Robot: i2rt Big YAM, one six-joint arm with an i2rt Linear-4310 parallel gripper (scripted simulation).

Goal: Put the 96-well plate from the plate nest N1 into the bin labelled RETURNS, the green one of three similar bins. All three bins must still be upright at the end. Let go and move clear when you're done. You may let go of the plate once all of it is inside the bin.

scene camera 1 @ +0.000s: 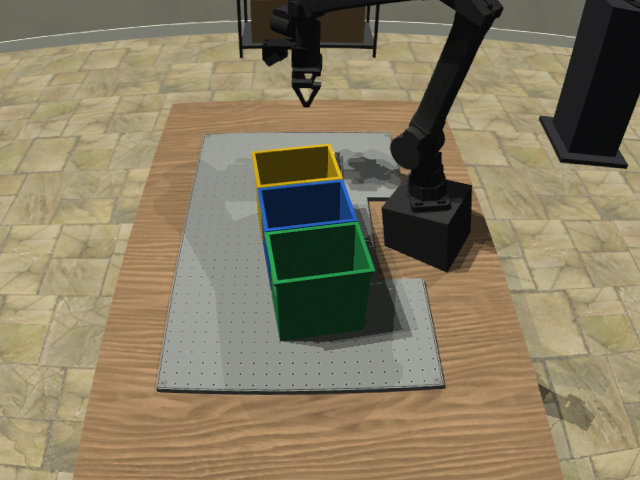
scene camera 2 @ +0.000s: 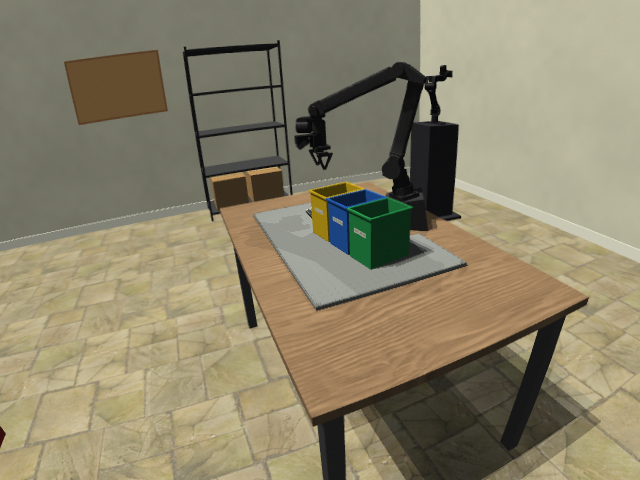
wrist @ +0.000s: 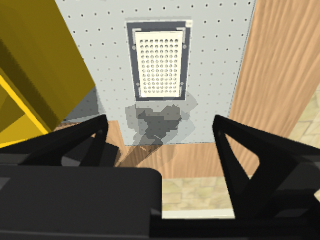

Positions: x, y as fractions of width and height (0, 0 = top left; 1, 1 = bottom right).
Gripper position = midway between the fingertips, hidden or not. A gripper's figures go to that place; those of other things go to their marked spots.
The gripper (wrist: 0.50, 0.50) is 13 cm from the lens. A yellow bin (wrist: 0.16, 0.33) is 28 cm from the lens. A white 96-well plate (wrist: 0.50, 0.22): 31 cm from the lens. A plate nest N1 (wrist: 0.48, 0.11) is 31 cm from the lens. The marked spots on the plate nest N1 and the yellow bin are 19 cm apart.
